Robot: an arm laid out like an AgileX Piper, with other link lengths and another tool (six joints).
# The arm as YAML. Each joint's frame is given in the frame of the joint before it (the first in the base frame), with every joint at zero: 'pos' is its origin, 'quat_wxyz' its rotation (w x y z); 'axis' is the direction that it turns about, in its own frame. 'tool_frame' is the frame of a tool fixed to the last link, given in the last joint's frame.
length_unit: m
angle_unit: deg
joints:
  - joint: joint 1
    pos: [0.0, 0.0, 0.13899]
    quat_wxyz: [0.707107, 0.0, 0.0, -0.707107]
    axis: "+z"
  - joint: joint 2
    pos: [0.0, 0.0, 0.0]
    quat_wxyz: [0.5, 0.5, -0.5, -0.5]
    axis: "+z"
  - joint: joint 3
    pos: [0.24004, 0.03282, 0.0]
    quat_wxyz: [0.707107, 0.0, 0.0, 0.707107]
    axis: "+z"
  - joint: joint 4
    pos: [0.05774, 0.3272, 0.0]
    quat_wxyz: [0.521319, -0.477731, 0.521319, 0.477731]
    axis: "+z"
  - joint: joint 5
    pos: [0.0, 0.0, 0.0]
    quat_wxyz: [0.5, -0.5, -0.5, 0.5]
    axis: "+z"
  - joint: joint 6
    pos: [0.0, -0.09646, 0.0]
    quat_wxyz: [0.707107, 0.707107, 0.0, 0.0]
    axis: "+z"
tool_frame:
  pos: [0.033, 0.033, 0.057]
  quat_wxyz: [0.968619, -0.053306, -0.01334, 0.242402]
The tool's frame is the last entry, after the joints.
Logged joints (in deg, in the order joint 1, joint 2, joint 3, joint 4, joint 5, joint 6), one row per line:
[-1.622, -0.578, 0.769, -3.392, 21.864, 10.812]
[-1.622, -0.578, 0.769, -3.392, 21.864, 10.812]
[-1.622, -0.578, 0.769, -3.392, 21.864, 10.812]
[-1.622, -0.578, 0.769, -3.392, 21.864, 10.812]
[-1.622, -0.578, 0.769, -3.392, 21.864, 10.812]
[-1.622, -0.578, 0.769, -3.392, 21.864, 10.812]
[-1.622, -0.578, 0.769, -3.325, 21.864, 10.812]
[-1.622, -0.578, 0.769, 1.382, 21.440, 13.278]
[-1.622, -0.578, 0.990, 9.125, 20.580, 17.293]
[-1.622, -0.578, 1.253, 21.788, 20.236, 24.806]
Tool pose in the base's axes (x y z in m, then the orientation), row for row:
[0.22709, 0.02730, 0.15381, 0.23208, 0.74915, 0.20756, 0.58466]
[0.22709, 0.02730, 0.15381, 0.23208, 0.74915, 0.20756, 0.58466]
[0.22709, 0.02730, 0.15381, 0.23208, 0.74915, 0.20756, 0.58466]
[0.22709, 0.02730, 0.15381, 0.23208, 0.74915, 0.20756, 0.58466]
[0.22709, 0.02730, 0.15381, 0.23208, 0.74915, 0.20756, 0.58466]
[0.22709, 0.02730, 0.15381, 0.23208, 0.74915, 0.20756, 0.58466]
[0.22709, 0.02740, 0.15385, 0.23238, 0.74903, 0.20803, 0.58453]
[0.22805, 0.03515, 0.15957, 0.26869, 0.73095, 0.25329, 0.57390]
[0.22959, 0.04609, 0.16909, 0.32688, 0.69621, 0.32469, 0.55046]
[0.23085, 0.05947, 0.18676, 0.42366, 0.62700, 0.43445, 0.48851]
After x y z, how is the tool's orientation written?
As a quaternion, x y z w.
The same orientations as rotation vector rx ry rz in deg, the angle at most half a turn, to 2 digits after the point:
[31.02, 100.14, 27.74]
[31.02, 100.14, 27.74]
[31.02, 100.14, 27.74]
[31.02, 100.14, 27.74]
[31.02, 100.14, 27.74]
[31.02, 100.14, 27.74]
[31.06, 100.13, 27.81]
[36.08, 98.14, 34.01]
[44.32, 94.40, 44.03]
[59.00, 87.32, 60.50]

